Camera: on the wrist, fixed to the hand. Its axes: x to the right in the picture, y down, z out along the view.
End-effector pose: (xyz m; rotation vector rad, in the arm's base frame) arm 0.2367 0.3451 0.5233 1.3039 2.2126 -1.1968
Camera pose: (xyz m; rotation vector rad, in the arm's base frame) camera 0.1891 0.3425 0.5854 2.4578 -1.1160 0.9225
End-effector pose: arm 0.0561 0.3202 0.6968 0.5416 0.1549 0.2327
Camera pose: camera 0.0493 0.2712 0.6361 -0.0259 -0.1728 -2.8363
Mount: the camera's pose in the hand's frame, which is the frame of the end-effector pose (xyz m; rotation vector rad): -0.0141 -0.0715 -0.0287 0.0618 -1.0248 -2.9215
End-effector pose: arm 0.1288 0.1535 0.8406 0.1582 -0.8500 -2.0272
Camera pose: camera 0.0991 0.1754 0.7715 -0.1324 0.2360 0.9569
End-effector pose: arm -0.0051 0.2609 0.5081 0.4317 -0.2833 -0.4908
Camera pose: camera -0.0347 0.2207 0.4477 -0.2030 0.3222 2.5968
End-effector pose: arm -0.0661 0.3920 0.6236 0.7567 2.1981 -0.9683
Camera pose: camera -0.1156 0.3703 0.6803 2.6858 -0.5409 1.2302
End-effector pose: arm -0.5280 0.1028 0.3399 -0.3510 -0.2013 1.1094
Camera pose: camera -0.4648 0.0566 0.3403 0.6708 -1.0293 -1.7417
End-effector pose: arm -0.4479 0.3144 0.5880 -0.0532 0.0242 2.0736
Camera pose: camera -0.3777 0.3354 0.5604 0.6052 -0.3647 -0.9628
